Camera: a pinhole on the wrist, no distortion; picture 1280 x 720 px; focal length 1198.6 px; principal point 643.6 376.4 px. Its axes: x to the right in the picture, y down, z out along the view. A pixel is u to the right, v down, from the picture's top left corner.
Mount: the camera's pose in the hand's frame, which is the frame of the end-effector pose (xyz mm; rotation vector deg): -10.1 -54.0 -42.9 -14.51 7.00 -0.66
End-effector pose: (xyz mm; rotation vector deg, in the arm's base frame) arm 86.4 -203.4 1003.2 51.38 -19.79 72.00
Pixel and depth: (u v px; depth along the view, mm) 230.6 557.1 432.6
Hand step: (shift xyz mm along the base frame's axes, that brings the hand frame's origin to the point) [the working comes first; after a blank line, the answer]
In the camera's frame: -149.1 65.2 432.6

-55.6 -343.8 210.8
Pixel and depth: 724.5 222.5 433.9
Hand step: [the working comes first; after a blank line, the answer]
In the camera's frame: 29.3 -55.7 433.9

114.3 -237.1 289.4
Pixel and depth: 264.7 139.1 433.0
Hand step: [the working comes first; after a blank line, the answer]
In the camera's frame: -136.9 -85.7 433.0

91.6 -368.0 185.1
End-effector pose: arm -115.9 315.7 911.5 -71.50 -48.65 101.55
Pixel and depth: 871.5 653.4 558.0
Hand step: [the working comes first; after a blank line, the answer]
In the camera's frame: 106.1 129.0 558.0

-506.6 12.6 -116.2
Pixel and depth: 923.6 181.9 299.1
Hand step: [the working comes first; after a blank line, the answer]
In the camera's frame: 69.9 -48.5 299.1

-249.8 78.2 55.9
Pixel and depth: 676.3 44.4 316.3
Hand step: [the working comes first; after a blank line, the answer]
In the camera's frame: 8.6 -87.6 316.3

-262.9 38.7 117.8
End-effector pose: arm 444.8 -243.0 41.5 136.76 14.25 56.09
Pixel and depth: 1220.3 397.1 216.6
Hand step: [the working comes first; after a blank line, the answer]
In the camera's frame: 104.2 3.7 216.6

191.5 -20.3 -17.7
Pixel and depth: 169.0 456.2 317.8
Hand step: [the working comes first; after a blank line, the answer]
In the camera's frame: -125.8 21.2 317.8

118.1 -188.4 -190.4
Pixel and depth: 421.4 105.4 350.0
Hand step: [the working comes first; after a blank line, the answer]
In the camera's frame: -64.9 -79.1 350.0

201.7 -109.4 -230.4
